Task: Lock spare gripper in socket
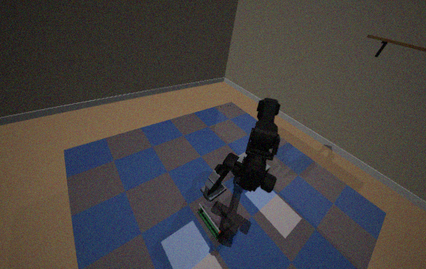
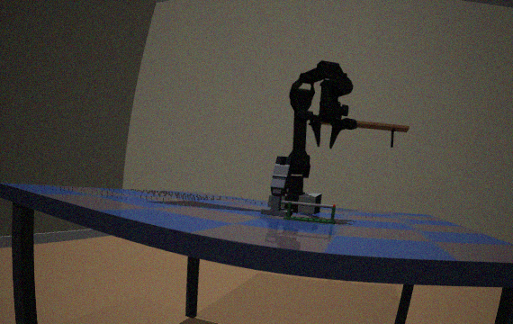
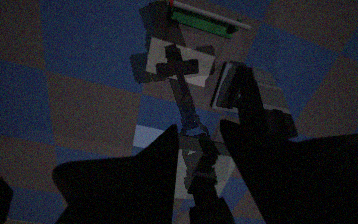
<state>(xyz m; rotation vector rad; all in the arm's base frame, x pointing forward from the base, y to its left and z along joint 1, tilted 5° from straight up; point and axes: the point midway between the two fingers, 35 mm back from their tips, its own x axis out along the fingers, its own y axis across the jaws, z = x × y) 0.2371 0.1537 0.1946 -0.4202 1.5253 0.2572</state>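
Right now the green rack is 19 cm below my gripper tip and 13 cm ahead of it. Also, from my gripper tip: socket: 16 cm below, 12 cm to the right, 4 cm ahead; then spare gripper: 12 cm to the right, 10 cm below, 2 cm ahead.
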